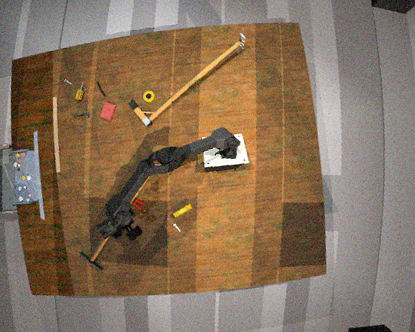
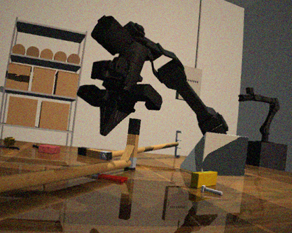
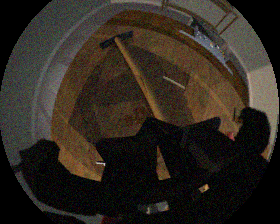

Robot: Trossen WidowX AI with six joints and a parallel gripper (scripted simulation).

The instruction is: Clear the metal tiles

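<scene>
My gripper tip is now 4 cm short of the long scraper, 3 cm above it and 1 cm to the left of it. Round my gripper tip: red block 49 cm to the right, 13 cm ahead, 8 cm below; yellow block 25 cm behind, 7 cm below, 5 cm to the right; red-handled tool 9 cm below, 7 cm to the right, 2 cm behind.
</scene>
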